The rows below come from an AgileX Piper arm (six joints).
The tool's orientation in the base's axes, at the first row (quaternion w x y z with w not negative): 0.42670, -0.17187, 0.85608, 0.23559
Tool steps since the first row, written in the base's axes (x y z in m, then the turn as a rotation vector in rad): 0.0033, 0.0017, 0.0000, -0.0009, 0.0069, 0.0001; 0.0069, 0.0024, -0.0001, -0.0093, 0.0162, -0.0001; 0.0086, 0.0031, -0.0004, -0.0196, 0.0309, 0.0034; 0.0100, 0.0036, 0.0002, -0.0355, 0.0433, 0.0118; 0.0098, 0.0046, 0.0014, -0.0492, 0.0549, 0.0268; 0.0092, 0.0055, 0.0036, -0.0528, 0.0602, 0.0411; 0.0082, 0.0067, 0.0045, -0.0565, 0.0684, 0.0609; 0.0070, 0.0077, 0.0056, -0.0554, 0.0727, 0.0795; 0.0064, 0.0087, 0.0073, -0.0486, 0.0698, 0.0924; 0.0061, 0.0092, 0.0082, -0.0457, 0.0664, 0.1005
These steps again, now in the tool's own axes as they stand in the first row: -0.0021, -0.0002, 0.0031, -0.0002, 0.0062, 0.0032; -0.0041, -0.0015, 0.0059, 0.0039, 0.0180, 0.0029; -0.0049, -0.0018, 0.0075, 0.0057, 0.0362, 0.0025; -0.0063, -0.0019, 0.0084, 0.0069, 0.0565, -0.0054; -0.0072, -0.0007, 0.0082, 0.0015, 0.0768, -0.0158; -0.0087, 0.0009, 0.0071, -0.0085, 0.0867, -0.0228; -0.0090, 0.0027, 0.0067, -0.0232, 0.1004, -0.0310; -0.0093, 0.0044, 0.0058, -0.0393, 0.1082, -0.0377; -0.0104, 0.0059, 0.0051, -0.0535, 0.1057, -0.0417; -0.0110, 0.0067, 0.0047, -0.0614, 0.1035, -0.0459
